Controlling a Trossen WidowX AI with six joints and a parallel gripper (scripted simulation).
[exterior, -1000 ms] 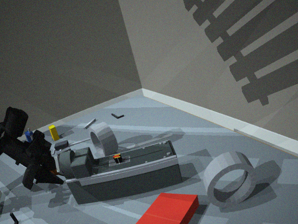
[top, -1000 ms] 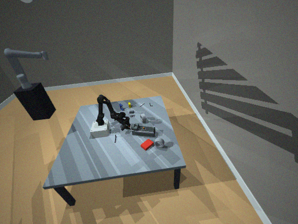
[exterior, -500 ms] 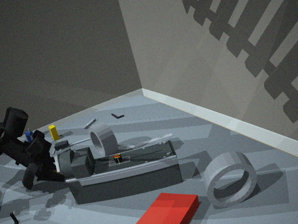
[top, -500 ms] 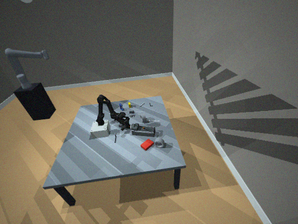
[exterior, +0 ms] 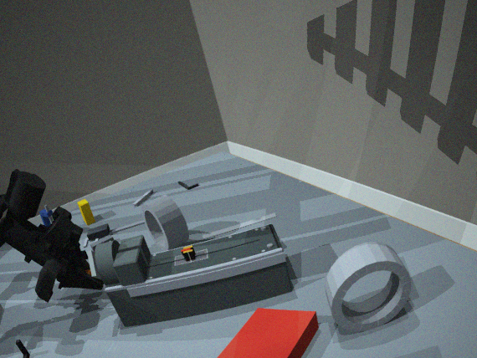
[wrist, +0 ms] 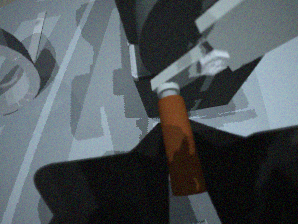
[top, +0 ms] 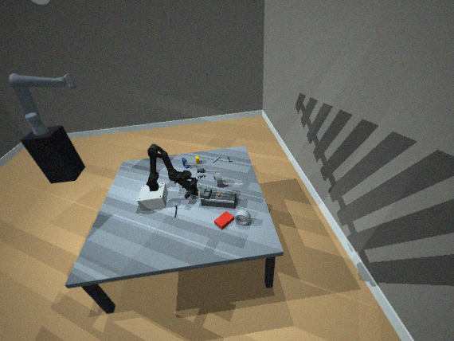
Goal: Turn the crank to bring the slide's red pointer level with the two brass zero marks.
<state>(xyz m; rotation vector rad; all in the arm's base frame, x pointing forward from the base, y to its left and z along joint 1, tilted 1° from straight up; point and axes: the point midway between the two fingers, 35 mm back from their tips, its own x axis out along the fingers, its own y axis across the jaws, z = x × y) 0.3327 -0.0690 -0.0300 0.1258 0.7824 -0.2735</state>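
The red pointer is 150 mm ahead of my gripper tip, 70 mm to the right of it and 40 mm above it. The rest, counted from my gripper tip: brown handle 20 mm behind, 20 mm above; yellow block 530 mm to the left, 30 mm behind, 20 mm below; blue clamp 480 mm to the left, 150 mm behind, 10 mm above.
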